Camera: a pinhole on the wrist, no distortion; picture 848 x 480 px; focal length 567.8 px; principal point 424.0 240.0 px. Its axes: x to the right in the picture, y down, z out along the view. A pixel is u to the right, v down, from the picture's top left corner.
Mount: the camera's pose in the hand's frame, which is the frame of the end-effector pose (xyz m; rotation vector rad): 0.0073 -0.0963 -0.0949 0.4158 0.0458 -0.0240
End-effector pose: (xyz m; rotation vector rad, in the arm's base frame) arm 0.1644 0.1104 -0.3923 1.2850 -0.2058 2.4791
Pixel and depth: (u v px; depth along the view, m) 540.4 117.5 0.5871
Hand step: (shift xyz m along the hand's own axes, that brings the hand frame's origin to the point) 0.1466 -0.4512 0.3846
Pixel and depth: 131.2 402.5 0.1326
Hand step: -0.0545 -0.1143 0.0449
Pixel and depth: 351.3 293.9 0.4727
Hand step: -0.0330 -0.2455 0.3581
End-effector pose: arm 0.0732 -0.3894 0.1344 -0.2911 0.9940 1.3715
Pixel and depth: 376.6 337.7 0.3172
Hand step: -0.0048 -0.1743 0.2183
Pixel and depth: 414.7 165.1 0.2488
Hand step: 0.0120 -0.2268 0.1194
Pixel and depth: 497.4 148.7 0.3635
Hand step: 0.0667 -0.2974 0.2114
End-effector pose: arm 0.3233 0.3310 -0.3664 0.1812 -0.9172 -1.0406
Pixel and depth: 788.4 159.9 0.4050
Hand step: 0.2810 -0.3159 0.2393
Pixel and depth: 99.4 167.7 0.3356
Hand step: -0.1724 -0.2684 0.2040
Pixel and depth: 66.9 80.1 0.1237
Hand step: -0.0666 -0.1771 0.0079
